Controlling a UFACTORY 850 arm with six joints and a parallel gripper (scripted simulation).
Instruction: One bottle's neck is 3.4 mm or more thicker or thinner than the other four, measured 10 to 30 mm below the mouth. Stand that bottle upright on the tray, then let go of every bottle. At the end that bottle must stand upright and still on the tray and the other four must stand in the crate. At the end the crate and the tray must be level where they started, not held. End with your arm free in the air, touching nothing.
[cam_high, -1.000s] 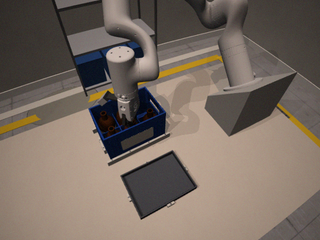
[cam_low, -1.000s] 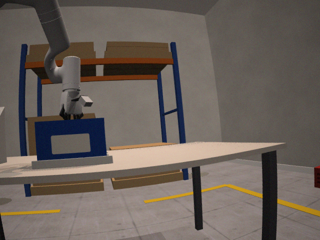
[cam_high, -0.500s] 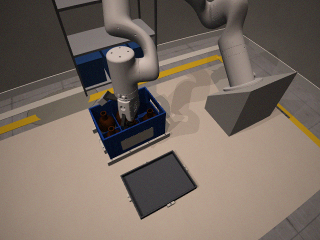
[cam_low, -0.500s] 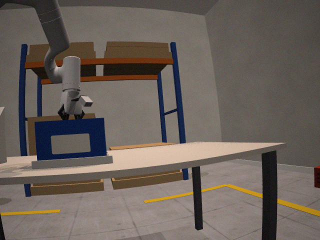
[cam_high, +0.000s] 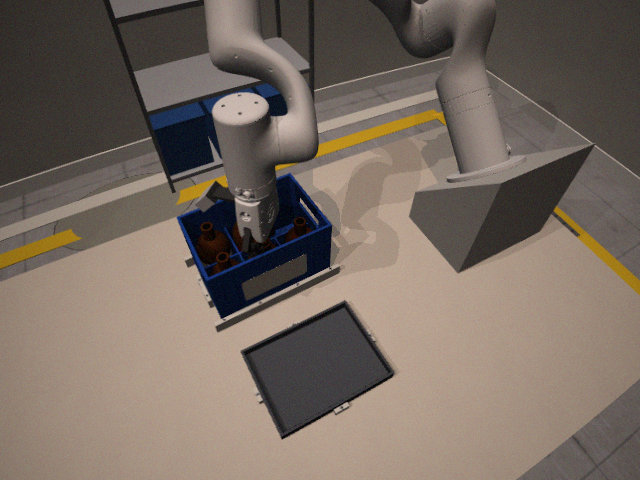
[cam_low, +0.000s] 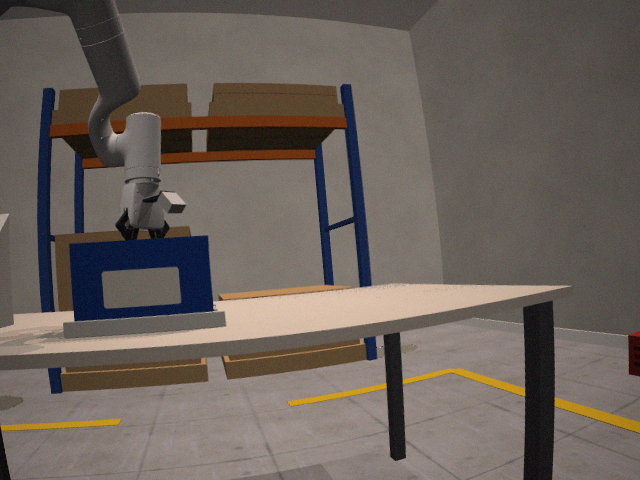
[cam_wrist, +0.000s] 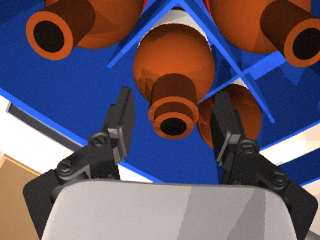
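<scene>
My gripper is now 70 mm above the brown bottle. Round my hand: dark grey tray (230 mm to the left, 150 mm below, 30 mm behind); then crate (70 mm below, 40 mm to the right, 10 mm ahead).
</scene>
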